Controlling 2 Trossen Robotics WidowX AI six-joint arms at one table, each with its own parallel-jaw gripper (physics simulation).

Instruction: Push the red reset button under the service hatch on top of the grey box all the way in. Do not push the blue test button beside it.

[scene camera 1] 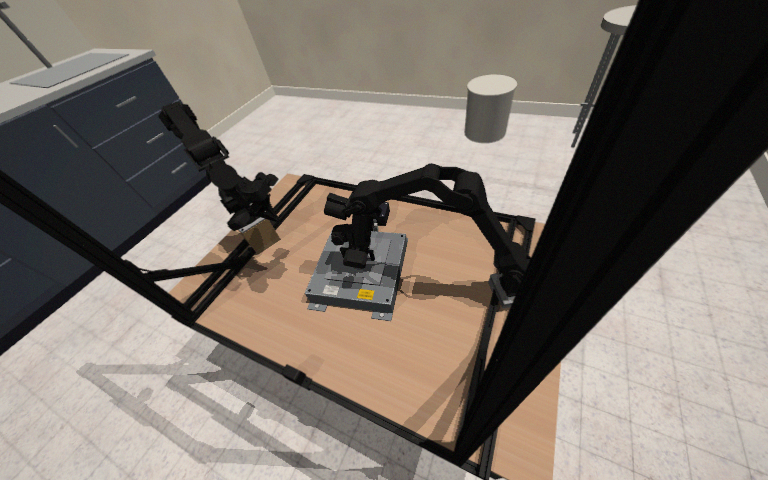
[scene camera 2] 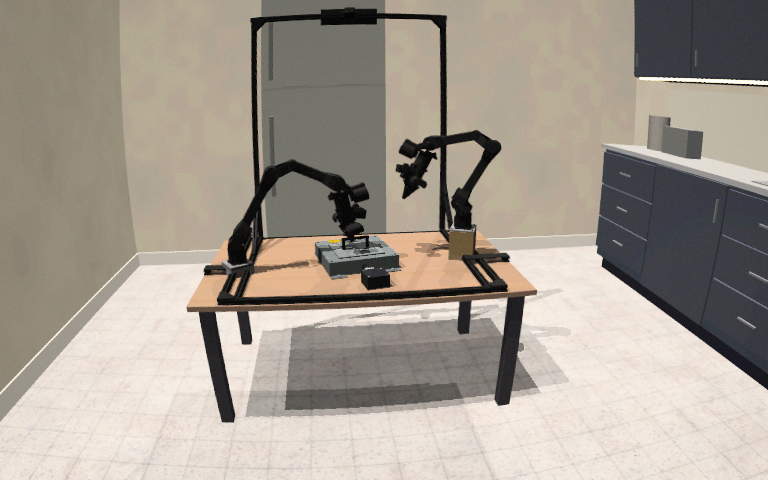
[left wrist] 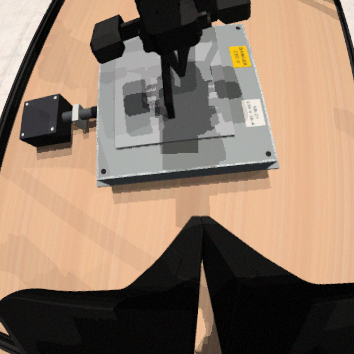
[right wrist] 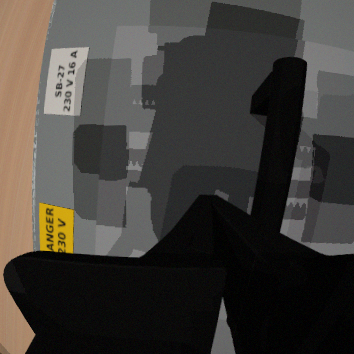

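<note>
The grey box [scene camera 1: 397,249] [scene camera 2: 362,264] [left wrist: 150,162] [right wrist: 57,150] lies on the table. Its service hatch [left wrist: 142,139] is a raised flat panel, lying down over the box top, with a black bar handle [scene camera 2: 367,243] [left wrist: 168,97] [right wrist: 281,150]. The red reset button and blue test button do not show in any view. My right gripper [scene camera 2: 350,237] [left wrist: 181,74] [right wrist: 206,203] is shut and empty, pointing down low over the hatch close beside the handle; whether it touches is unclear. My left gripper [scene camera 2: 404,196] [left wrist: 199,223] is shut and empty, raised well away from the box.
A black block [scene camera 2: 375,278] [left wrist: 46,120] sits beside the box, with a short connector between them. A brown block [scene camera 1: 260,235] [scene camera 2: 462,243] is under the left arm's base. Yellow [scene camera 1: 365,294] [left wrist: 239,57] and white [left wrist: 254,113] [right wrist: 66,81] labels are on the box. Black frame rails edge the table.
</note>
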